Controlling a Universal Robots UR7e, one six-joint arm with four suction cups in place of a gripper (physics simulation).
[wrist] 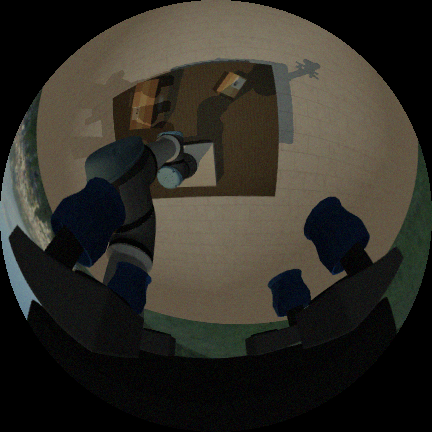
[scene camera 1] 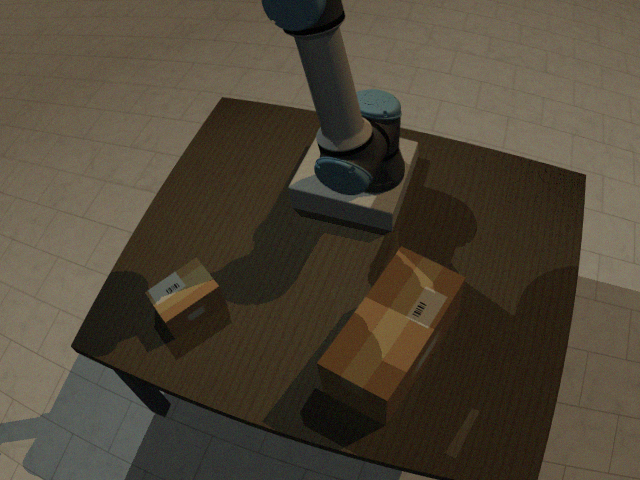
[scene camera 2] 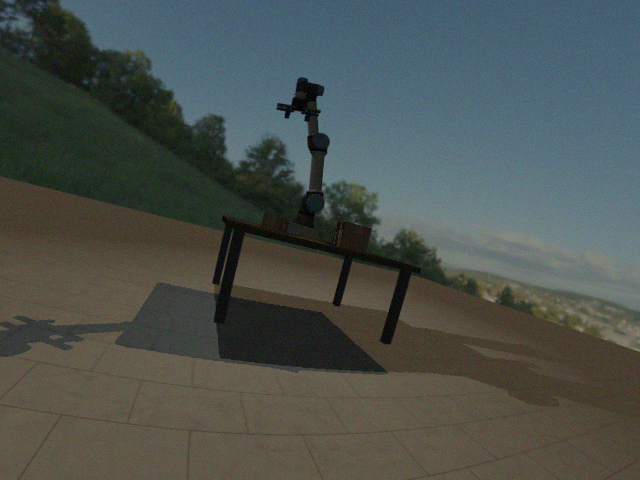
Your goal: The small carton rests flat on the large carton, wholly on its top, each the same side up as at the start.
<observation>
The suction head [wrist: 91, 214] carries nothing. The table carries a large carton [scene camera 1: 372, 364] and a small carton [scene camera 1: 188, 296].
The large carton also shows in the wrist view [wrist: 149, 99] and in scene camera 2 [scene camera 2: 349, 236].
</observation>
